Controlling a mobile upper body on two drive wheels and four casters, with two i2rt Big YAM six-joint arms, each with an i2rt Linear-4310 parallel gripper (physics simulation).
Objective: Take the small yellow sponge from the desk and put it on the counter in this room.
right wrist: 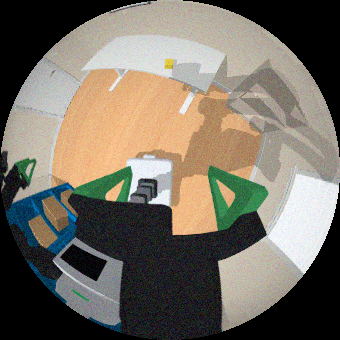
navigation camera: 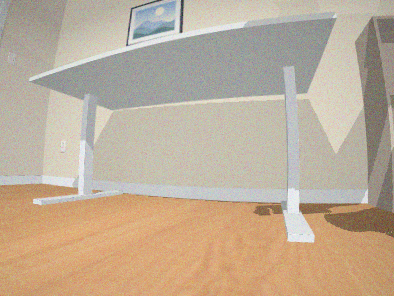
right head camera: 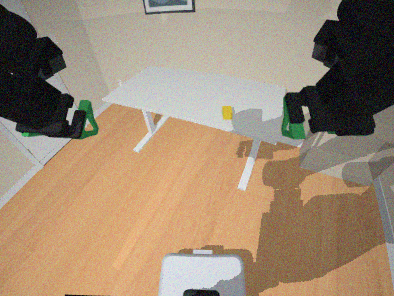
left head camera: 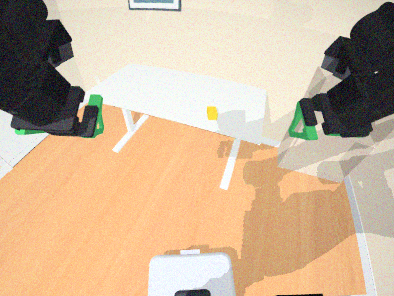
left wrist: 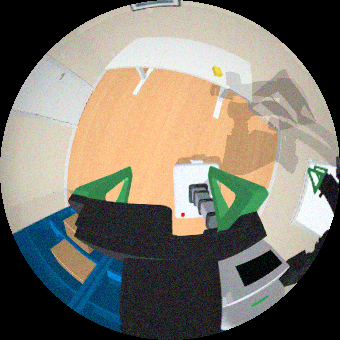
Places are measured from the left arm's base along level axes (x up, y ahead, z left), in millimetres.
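Where they show: left gripper, between the fingertips: [right wrist: 31, 159] [right head camera: 78, 130] [left head camera: 79, 128] [left wrist: 169, 170]; right gripper, between the fingertips: [right wrist: 169, 169] [right head camera: 305, 131] [left head camera: 308, 132] [left wrist: 310, 167].
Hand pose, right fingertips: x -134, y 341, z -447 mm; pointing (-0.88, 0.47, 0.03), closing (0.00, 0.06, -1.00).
After its pixels a point has its place.
The small yellow sponge [left head camera: 212, 113] @(x -645, y 1088, z -394 mm) [right head camera: 227, 112] @(x -645, y 1094, z -396 mm) [left wrist: 217, 71] @(x -645, y 1092, z -389 mm) [right wrist: 169, 64] @(x -646, y 1080, z -407 mm) lies near the front edge of the white desk [left head camera: 175, 92] @(x -690, y 1446, z -132 mm) [right head camera: 190, 90] @(x -690, y 1488, z -117 mm) [left wrist: 175, 52] @(x -690, y 1440, z -69 mm) [right wrist: 125, 52] @(x -690, y 1448, z 63 mm) [navigation camera: 175, 70] @(x -715, y 1349, z -163 mm), right of the desk's middle, beside a shadow. My left gripper [left head camera: 60, 124] [right head camera: 56, 126] [left wrist: 169, 170] @(x -131, y 351, z 4 mm) is open and empty, apart from the desk. My right gripper [left head camera: 317, 127] @(x -134, y 341, z -447 mm) [right head camera: 314, 125] @(x -134, y 341, z -447 mm) [right wrist: 169, 169] @(x -134, y 341, z -447 mm) is open and empty, also apart from the desk. The navigation camera shows the desk's underside and legs; the sponge does not show there. I cannot identify the counter; a white surface [right wrist: 310, 220] at the right wrist view's right edge is unclear.
A blue shelf unit [left wrist: 30, 240] [right wrist: 22, 202] with cardboard boxes stands at the lower left of the wrist views. A white door [left wrist: 50, 92] @(x -472, y 1522, z 1721 mm) [right wrist: 45, 90] is at the left. A framed picture [left head camera: 155, 4] @(x -69, y 2020, z 63 mm) [navigation camera: 155, 22] @(x 69, y 2024, z 71 mm) hangs behind the desk. My white base [left head camera: 190, 265] @(x -1150, y 247, z -222 mm) [right head camera: 202, 270] @(x -1150, y 217, z -228 mm) stands before the desk.
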